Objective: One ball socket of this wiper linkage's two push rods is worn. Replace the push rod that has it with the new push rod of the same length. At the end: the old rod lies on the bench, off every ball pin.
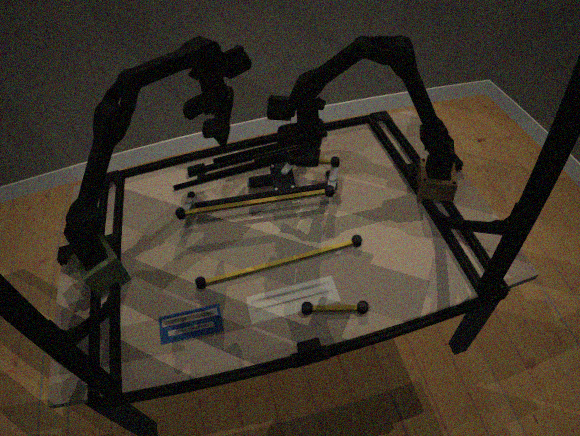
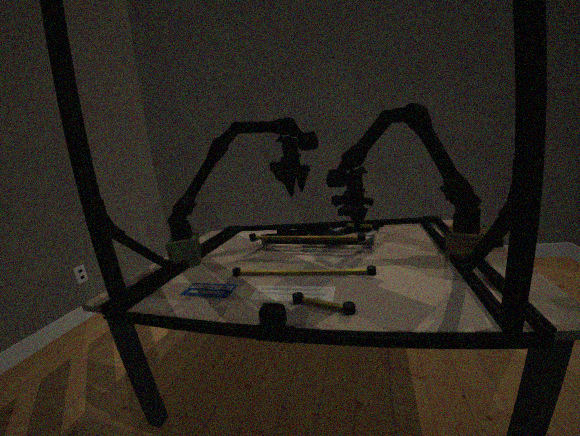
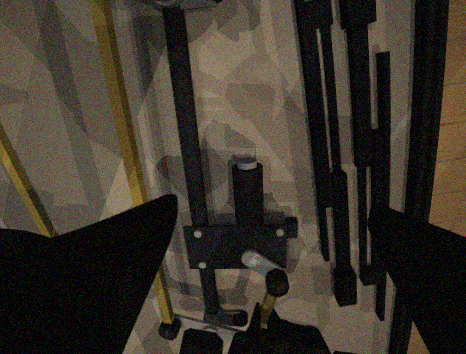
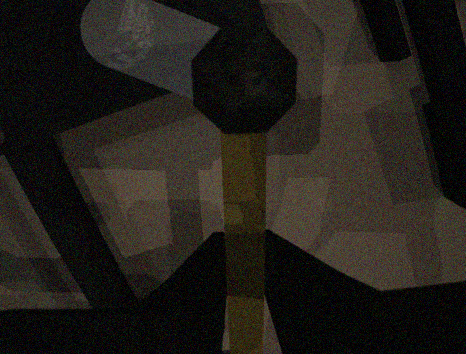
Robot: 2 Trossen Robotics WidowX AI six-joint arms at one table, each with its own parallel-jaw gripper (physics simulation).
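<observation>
The wiper linkage (image 1: 275, 182) stands at the back of the bench. Its long yellow push rod (image 1: 254, 201) (image 2: 307, 238) (image 3: 116, 105) sits on its pins. Its short yellow push rod (image 1: 327, 161) (image 3: 267, 303) (image 4: 243, 182) runs from the grey crank arm (image 3: 257, 260) (image 4: 144, 49); the rod's black socket (image 3: 277, 282) (image 4: 244, 79) shows at the crank's end. My right gripper (image 1: 303, 162) (image 2: 355, 218) (image 4: 241, 242) is shut on this short rod's shaft. My left gripper (image 1: 219, 134) (image 2: 293, 188) is open and empty, high above the linkage's back left. A new long rod (image 1: 277, 261) (image 2: 303, 272) and a new short rod (image 1: 334, 307) (image 2: 324, 304) lie nearer the front.
Black bars (image 1: 236, 160) (image 3: 316, 140) lie behind the linkage. A blue card (image 1: 190, 323) (image 2: 209, 290) and a white card (image 1: 280, 298) (image 2: 275, 291) lie at the front. A black block (image 1: 309, 346) (image 2: 272, 312) sits on the front frame rail.
</observation>
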